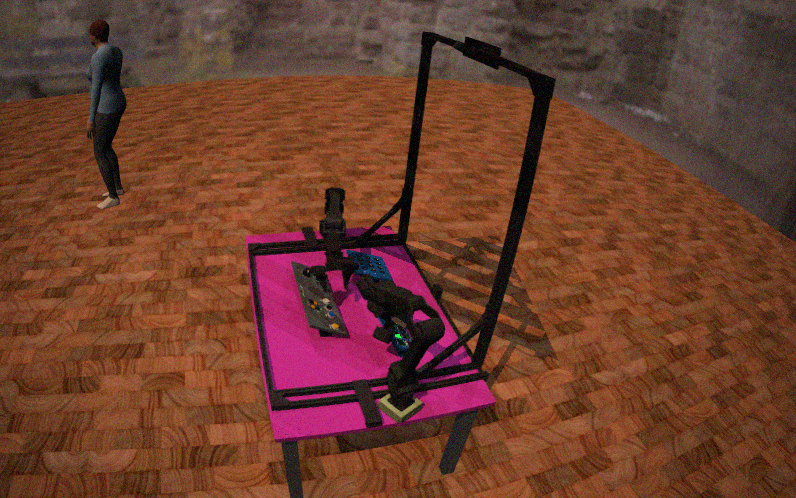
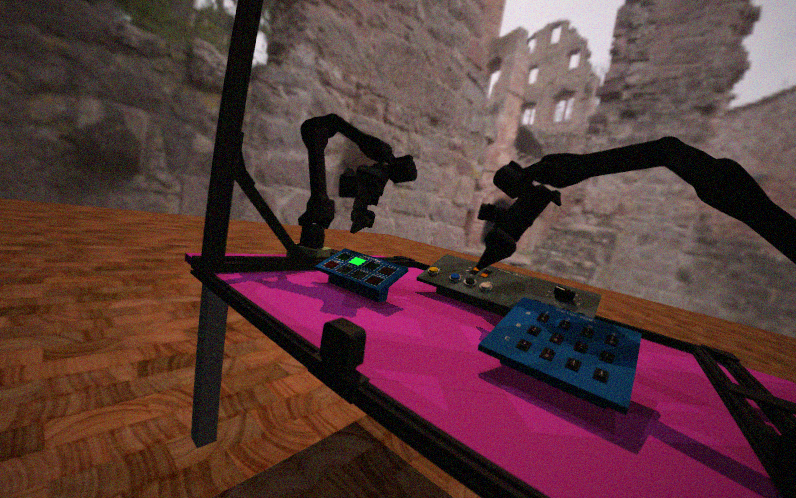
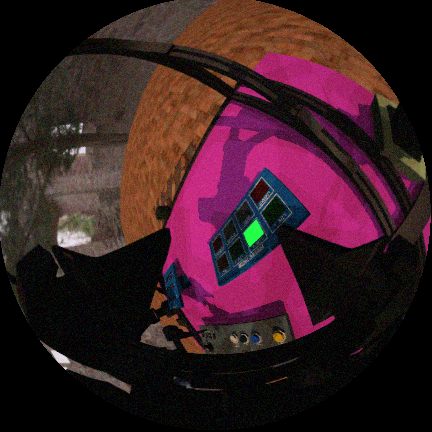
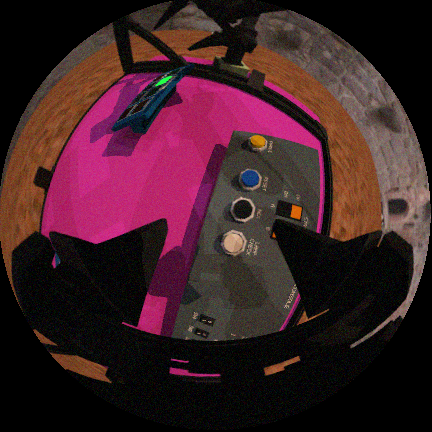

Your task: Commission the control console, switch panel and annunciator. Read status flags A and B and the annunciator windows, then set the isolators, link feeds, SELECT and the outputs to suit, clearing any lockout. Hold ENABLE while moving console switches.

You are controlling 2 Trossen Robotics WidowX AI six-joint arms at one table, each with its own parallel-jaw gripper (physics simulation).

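Places are measured from the left arm's base along level axes (x ahead, y left, z up), in millimetres.
Where they show: left gripper, fingertip midpoint: (image 2: pixel 353 221) (image 3: pixel 225 232) (image 4: pixel 172 38); right gripper, fingertip midpoint: (image 1: pixel 335 291) (image 2: pixel 480 263) (image 3: pixel 215 342) (image 4: pixel 221 224); left arm's base, link origin: (image 1: pixel 401 401) (image 2: pixel 310 246) (image 4: pixel 231 61); right arm's base, link origin: (image 3: pixel 164 310).
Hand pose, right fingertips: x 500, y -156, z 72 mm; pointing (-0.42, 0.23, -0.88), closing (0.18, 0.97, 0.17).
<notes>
Things, the pixels of their centre, and the offset from my right fingertips. "*": a spot on its surface instead. Level surfaces: height alone.
- grey control console, body centre: (image 4: pixel 248 267) (image 2: pixel 501 294) (image 3: pixel 237 343) (image 1: pixel 314 300) dy +45, dx +71, dz -67 mm
- blue RESET, body centre: (image 4: pixel 249 177) dy +61, dx -49, dz -52 mm
- black ACK, body centre: (image 4: pixel 242 208) dy +42, dx -11, dz -52 mm
- white LAMP CHECK, body centre: (image 4: pixel 233 242) dy +23, dx +26, dz -52 mm
- Status flag A, surface spot: (image 4: pixel 296 212) * dy +107, dx +6, dz -27 mm
- flag B, surface spot: (image 4: pixel 274 235) * dy +72, dx +28, dz -36 mm
- annunciator, body centre: (image 3: pixel 253 235) (image 2: pixel 361 277) (image 4: pixel 159 97) (image 1: pixel 393 337) dy -58, dx -258, dz -80 mm
- blue switch panel, surface height: dz -63 mm
- black SELECT knob, body centre: (image 2: pixel 564 293) dy -11, dx +194, dz -26 mm
The grey control console (image 1: pixel 336 324) (image 2: pixel 516 291) (image 4: pixel 300 160) has yellow (image 4: pixel 258 142), blue RESET (image 4: pixel 250 179), black ACK (image 4: pixel 243 210) and white LAMP CHECK (image 4: pixel 233 243) buttons. Status flag A (image 4: pixel 296 212) shows orange at its UP side; flag B (image 4: pixel 274 235) is mostly hidden by a finger. My right gripper (image 2: pixel 478 267) (image 4: pixel 221 224) is open and empty, low over the console's button area. The annunciator (image 2: pixel 381 288) (image 3: pixel 295 210) (image 4: pixel 145 111) has one green window; the others are dark. My left gripper (image 2: pixel 361 224) (image 3: pixel 225 232) is open and empty above it. The blue switch panel (image 1: pixel 375 267) (image 2: pixel 504 334) carries rows of dark switches.
A black SELECT knob (image 2: pixel 565 293) stands on the console's far end from the yellow button. A black frame post (image 1: pixel 519 223) (image 2: pixel 231 117) rises at the table edge. A dark block (image 2: pixel 343 343) sits on the edge rail. A person (image 1: pixel 106 105) stands away from the table.
</notes>
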